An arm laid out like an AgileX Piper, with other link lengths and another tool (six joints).
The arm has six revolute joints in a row. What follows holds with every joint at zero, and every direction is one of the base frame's. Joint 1 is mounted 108.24 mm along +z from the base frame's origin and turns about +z. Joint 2 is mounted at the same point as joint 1 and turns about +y. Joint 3 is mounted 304.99 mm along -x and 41.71 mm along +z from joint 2 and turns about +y. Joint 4 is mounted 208.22 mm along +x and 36.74 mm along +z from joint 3 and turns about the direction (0.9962, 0, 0.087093). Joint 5 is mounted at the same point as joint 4 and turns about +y. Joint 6 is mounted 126.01 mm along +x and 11.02 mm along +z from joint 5 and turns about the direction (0.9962, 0, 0.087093). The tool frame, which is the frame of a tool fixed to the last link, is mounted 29.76 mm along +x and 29 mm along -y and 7.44 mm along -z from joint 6; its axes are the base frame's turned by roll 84.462, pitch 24.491 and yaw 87.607 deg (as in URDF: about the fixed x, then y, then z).
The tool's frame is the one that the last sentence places.
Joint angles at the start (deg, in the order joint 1, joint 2, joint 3, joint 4, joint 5, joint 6):
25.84 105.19 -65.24 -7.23 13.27 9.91
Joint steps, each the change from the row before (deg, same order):
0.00 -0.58 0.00 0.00 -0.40 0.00
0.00 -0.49 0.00 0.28 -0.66 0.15
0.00 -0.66 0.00 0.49 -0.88 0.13
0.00 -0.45 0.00 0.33 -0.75 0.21
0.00 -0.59 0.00 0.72 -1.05 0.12
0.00 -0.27 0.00 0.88 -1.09 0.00
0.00 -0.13 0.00 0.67 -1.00 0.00
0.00 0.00 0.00 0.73 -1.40 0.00
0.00 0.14 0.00 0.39 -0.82 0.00
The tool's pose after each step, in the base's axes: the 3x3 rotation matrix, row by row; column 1 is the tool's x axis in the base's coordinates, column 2 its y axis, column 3 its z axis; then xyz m. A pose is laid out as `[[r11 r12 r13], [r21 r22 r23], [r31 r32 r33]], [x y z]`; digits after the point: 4 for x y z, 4 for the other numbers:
[[-0.6321 0.4578 0.6252], [0.7255 0.6331 0.2698], [-0.2723 0.6242 -0.7323]], [0.3728 0.1441 0.1680]
[[-0.6254 0.4504 0.6372], [0.7317 0.6222 0.2783], [-0.2711 0.6403 -0.7187]], [0.3733 0.1448 0.1724]
[[-0.6165 0.4404 0.6527], [0.7402 0.6068 0.2897], [-0.2684 0.6617 -0.7001]], [0.3738 0.1458 0.1782]
[[-0.6091 0.4329 0.6646], [0.7474 0.5937 0.2982], [-0.2655 0.6783 -0.6851]], [0.3743 0.1466 0.1824]
[[-0.5989 0.4230 0.6801], [0.7577 0.5741 0.3102], [-0.2593 0.7010 -0.6643]], [0.3749 0.1478 0.1881]
[[-0.5898 0.4159 0.6922], [0.7676 0.5551 0.3205], [-0.2509 0.7203 -0.6467]], [0.3760 0.1492 0.1916]
[[-0.5827 0.4092 0.7022], [0.7750 0.5398 0.3285], [-0.2446 0.7356 -0.6317]], [0.3771 0.1504 0.1942]
[[-0.5743 0.3995 0.7145], [0.7833 0.5219 0.3378], [-0.2380 0.7537 -0.6127]], [0.3790 0.1521 0.1966]
[[-0.5701 0.3950 0.7204], [0.7875 0.5126 0.3422], [-0.2341 0.7624 -0.6033]], [0.3804 0.1530 0.1971]

